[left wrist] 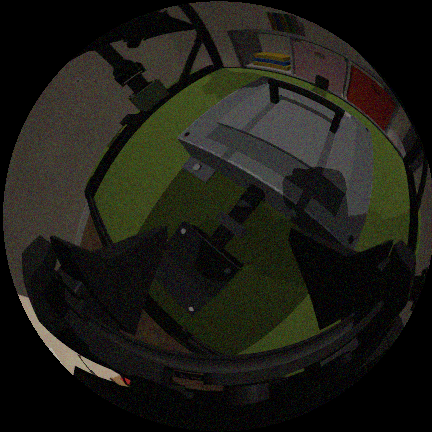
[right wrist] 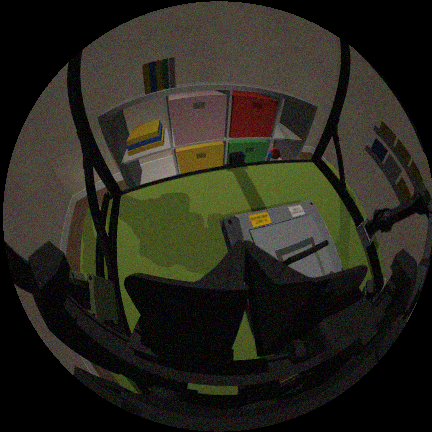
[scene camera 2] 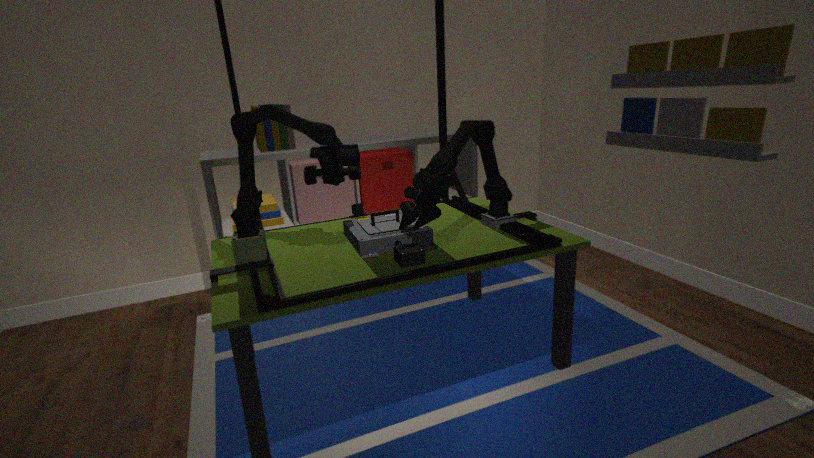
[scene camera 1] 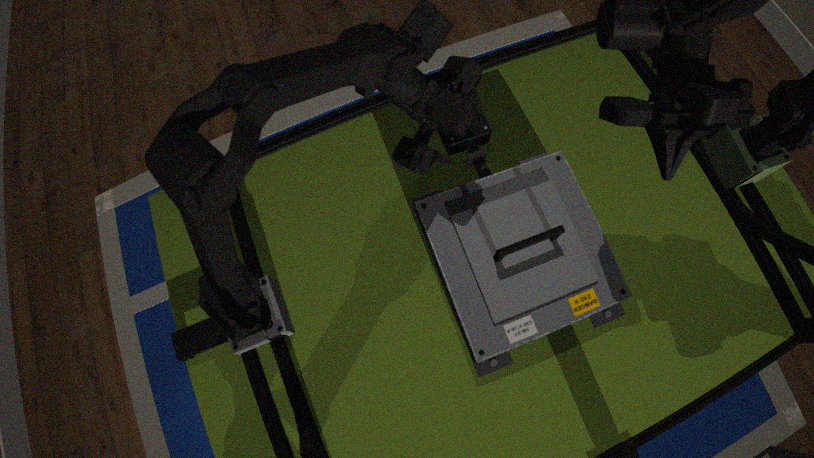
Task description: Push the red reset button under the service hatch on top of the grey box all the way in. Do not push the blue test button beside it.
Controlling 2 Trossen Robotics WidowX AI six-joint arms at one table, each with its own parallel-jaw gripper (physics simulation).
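Observation:
The grey box [scene camera 1: 455,273] [scene camera 2: 370,244] [right wrist: 241,231] stands on the table. Its hatch [scene camera 1: 509,219] [left wrist: 305,122] lies flat on top, with a black bar handle [scene camera 1: 529,243] [scene camera 2: 385,214] [left wrist: 306,95] [right wrist: 306,252] upright on it. A darker band runs along the hatch edge nearest the left gripper; shadow or gap, I cannot tell. The red and blue buttons do not show. My left gripper [scene camera 1: 455,122] [scene camera 2: 414,222] [left wrist: 230,233] is open and empty, beside the box at the black block's side. My right gripper [scene camera 1: 668,172] [scene camera 2: 331,173] [right wrist: 241,245] is shut and empty, raised to the box's right in scene camera 1.
A black block [scene camera 1: 463,133] [scene camera 2: 409,254] [left wrist: 195,270] sits on the green table [scene camera 1: 352,353] near the box, joined to it by a dark rod [left wrist: 247,202]. Yellow [scene camera 1: 584,301] [right wrist: 260,219] and white [scene camera 1: 520,329] [right wrist: 296,210] labels mark the box's opposite edge. Black rails edge the table.

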